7 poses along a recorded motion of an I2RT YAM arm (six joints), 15 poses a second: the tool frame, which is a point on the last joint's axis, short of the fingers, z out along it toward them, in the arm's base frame.
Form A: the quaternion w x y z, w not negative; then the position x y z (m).
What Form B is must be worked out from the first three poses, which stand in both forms.
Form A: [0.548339 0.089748 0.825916 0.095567 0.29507 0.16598 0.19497]
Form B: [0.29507 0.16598 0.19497 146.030 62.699 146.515]
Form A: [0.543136 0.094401 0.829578 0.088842 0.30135 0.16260 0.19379]
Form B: [0.30135 0.16260 0.19379 147.624 62.174 147.160]
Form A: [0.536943 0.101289 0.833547 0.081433 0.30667 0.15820 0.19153]
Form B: [0.30667 0.15820 0.19153 149.195 61.479 147.535]
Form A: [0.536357 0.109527 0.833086 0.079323 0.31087 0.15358 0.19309]
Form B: [0.31087 0.15358 0.19309 148.789 61.198 146.262]
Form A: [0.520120 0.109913 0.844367 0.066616 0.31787 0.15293 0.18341]
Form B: [0.31787 0.15293 0.18341 153.252 59.735 149.617]
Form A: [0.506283 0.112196 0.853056 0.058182 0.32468 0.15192 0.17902]
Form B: [0.32468 0.15192 0.17902 156.109 58.290 151.559]
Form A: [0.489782 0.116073 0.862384 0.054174 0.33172 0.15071 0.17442]
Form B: [0.33172 0.15071 0.17442 158.065 56.324 152.823]
